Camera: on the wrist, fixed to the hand. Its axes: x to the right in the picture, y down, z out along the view.
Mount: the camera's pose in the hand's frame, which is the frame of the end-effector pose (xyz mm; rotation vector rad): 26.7 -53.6 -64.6 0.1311 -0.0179 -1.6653
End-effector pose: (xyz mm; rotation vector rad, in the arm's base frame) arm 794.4 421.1 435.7 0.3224 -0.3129 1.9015
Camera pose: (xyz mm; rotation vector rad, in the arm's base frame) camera 831.1 486.1 388.9 0.4635 0.1104 0.2718
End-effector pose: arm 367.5 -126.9 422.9 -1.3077 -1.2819 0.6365
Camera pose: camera 417.6 -136.7 494.7 0.1499 -1.7693 -0.4633
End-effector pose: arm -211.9 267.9 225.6 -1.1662 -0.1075 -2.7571
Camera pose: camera -284.6 310.1 199.3 0.5481 0.8437 1.5363
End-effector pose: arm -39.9 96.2 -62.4 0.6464 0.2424 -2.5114
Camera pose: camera -62.9 148.3 -129.6 -0.2450 -0.4332 1.9808
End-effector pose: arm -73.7 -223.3 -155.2 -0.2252 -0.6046 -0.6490
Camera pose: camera -60.9 -302.8 -190.8 0.4929 -0.7721 -2.1903
